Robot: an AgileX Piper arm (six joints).
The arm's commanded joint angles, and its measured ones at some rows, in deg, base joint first. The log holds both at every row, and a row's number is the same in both.
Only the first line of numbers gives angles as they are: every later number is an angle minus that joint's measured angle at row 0.
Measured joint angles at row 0:
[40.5 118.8 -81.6 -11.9 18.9 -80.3]
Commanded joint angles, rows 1 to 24:
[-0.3 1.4 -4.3 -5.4 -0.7 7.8]
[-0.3 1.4 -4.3 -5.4 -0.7 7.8]
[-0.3 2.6 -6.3 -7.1 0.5 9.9]
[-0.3 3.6 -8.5 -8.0 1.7 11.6]
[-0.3 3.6 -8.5 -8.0 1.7 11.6]
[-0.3 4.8 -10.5 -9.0 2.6 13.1]
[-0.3 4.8 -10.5 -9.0 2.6 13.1]
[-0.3 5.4 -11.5 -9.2 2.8 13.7]
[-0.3 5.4 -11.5 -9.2 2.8 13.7]
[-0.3 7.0 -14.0 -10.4 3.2 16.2]
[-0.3 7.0 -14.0 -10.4 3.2 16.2]
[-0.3 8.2 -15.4 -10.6 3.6 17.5]
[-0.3 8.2 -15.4 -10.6 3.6 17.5]
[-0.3 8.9 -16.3 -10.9 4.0 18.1]
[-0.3 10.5 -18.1 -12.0 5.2 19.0]
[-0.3 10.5 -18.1 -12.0 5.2 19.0]
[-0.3 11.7 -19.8 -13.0 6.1 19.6]
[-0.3 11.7 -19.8 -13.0 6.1 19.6]
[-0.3 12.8 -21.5 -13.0 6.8 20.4]
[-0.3 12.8 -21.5 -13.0 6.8 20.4]
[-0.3 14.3 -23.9 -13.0 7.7 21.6]
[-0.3 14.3 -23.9 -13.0 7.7 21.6]
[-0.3 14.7 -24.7 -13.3 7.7 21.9]
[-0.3 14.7 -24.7 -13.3 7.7 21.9]
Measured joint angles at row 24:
[-0.3 14.5 -22.0 -11.8 9.9 20.4]
